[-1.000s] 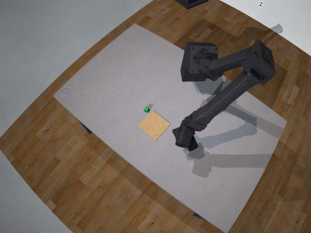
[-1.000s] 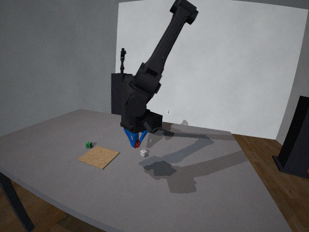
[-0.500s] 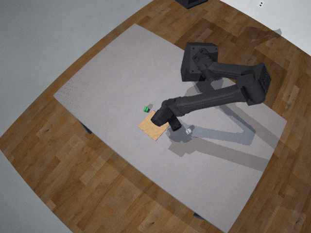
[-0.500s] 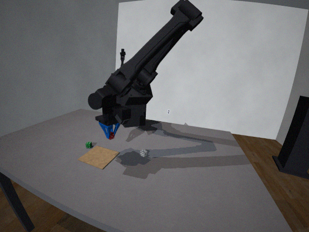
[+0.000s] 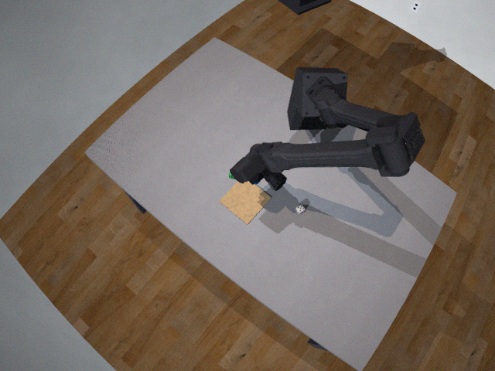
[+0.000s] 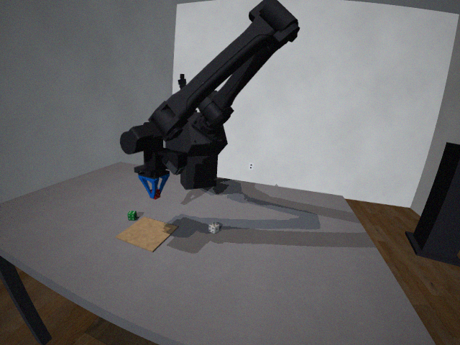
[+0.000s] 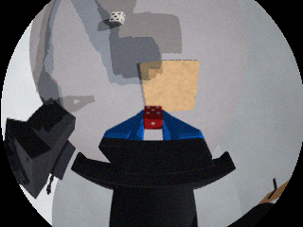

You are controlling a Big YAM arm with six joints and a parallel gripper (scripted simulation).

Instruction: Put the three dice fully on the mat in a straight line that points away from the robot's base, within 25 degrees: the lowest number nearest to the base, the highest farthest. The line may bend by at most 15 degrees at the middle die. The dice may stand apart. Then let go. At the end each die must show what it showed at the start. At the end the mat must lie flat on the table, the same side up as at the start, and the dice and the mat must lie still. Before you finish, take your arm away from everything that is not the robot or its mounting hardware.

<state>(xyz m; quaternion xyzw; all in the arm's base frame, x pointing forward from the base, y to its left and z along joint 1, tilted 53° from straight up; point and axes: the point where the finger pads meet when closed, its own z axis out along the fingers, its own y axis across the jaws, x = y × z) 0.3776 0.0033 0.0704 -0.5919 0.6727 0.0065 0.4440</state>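
My gripper is now 50 mm short of the tan mat, 10 mm to the right of it and 110 mm above it. From my hand the other things lie so: red die (right at my hand); green die (30 mm ahead, 100 mm to the right, 100 mm below); white die (90 mm behind, 160 mm to the left, 100 mm below).
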